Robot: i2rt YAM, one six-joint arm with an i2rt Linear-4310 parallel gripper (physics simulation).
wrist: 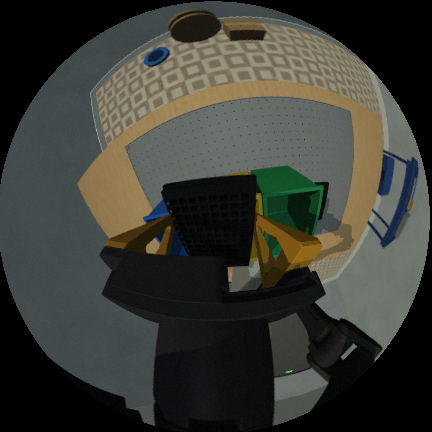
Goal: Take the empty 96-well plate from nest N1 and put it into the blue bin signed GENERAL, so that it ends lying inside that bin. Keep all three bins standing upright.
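Frame: origin at the arm's base, x ahead, y left, z up, level; centimetres.
Seen in the pictures: gripper, between the fingertips: (213,217).
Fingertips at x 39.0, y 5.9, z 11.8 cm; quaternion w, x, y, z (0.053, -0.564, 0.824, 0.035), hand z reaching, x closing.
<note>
Pixels of each thing's middle, then the offset from my fingertips to it. "*": a spot on its surface instead. Level surfaces: height alone.
- black 96-well plate, middle of its body: (215,233) dx -2.1, dy +0.6, dz +0.2 cm
- blue bin, a spot on its surface: (156,211) * dx -1.6, dy +16.9, dz -11.2 cm
- green bin, middle of its body: (280,206) dx -12.9, dy -12.0, dz -17.8 cm
- yellow bin, a spot on its surface: (259,204) * dx -5.3, dy -5.6, dz -8.8 cm
- grey perforated board, height of its surface: dz -26.7 cm
- dark flat object, middle of its body: (313,202) dx -20.8, dy -28.4, dz -26.0 cm
My gripper (213,217) is shut on the black 96-well plate (215,205), with one orange finger at each side edge. The plate is held up in front of the bins, its grid of wells facing the camera. The blue bin (156,211) shows in part behind the left finger and the plate's left edge; its sign cannot be read. The green bin (280,182) stands to the right of the plate, upright, its opening partly visible. The yellow bin (259,204) is mostly hidden behind the plate. Nest N1 cannot be made out.
The bins stand on a grey perforated board (240,130) with a wooden border (367,145). A dark flat object (324,195) stands behind the green bin. A blue frame (413,182) is at the far right. Dark arm parts (330,345) show at the lower right.
</note>
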